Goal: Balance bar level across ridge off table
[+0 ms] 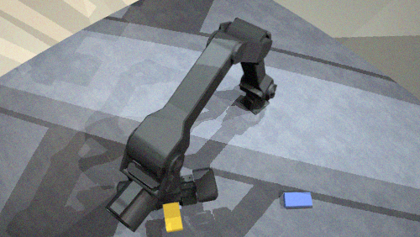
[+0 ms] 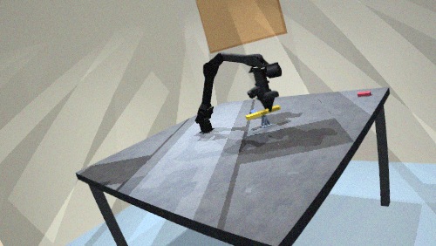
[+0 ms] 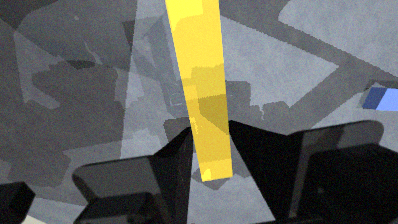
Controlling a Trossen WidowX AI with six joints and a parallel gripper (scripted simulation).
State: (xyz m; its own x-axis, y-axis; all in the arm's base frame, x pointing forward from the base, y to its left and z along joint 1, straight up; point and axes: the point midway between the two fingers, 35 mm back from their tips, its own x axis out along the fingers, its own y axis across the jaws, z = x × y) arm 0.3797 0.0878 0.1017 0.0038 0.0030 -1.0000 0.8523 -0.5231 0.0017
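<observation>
Now: the yellow bar 2 cm behind my gripper tip and 3 cm to the right of it. The rest, counted from my gripper tip: red block 36 cm ahead, 41 cm to the left, 6 cm below; grey ridge 2 cm behind, 3 cm to the right, 4 cm below; blue block 24 cm behind, 18 cm to the left, 6 cm below.
</observation>
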